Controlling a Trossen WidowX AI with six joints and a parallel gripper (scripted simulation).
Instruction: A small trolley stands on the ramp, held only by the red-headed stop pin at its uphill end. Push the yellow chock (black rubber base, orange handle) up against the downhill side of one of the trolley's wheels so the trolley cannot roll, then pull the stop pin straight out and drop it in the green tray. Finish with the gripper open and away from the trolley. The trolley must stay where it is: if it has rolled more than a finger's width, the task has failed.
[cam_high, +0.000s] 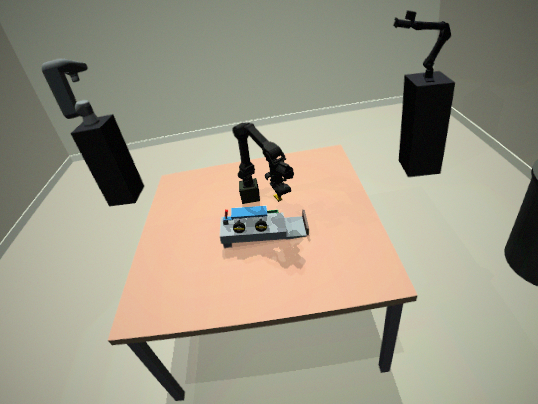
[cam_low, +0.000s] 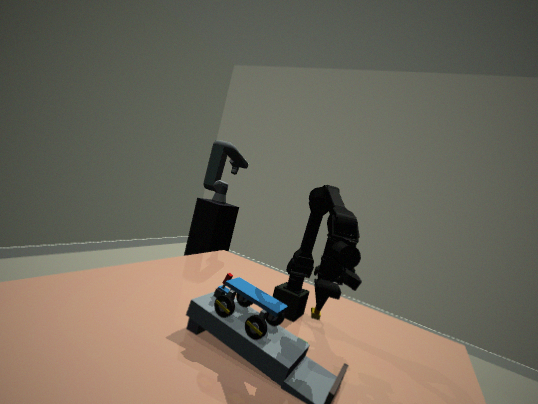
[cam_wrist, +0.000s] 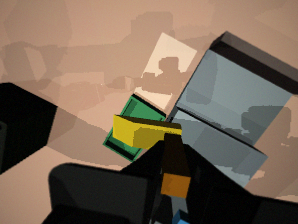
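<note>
The yellow chock is 2 cm behind my gripper tip, 1 cm to the right of it and 1 cm below it. The rest, counted from my gripper tip: trolley (16 cm to the right, 10 cm ahead, 4 cm below); green tray (16 cm below, 8 cm to the right, 3 cm behind); upright end plate (13 cm below, 12 cm to the left, 8 cm ahead).
</note>
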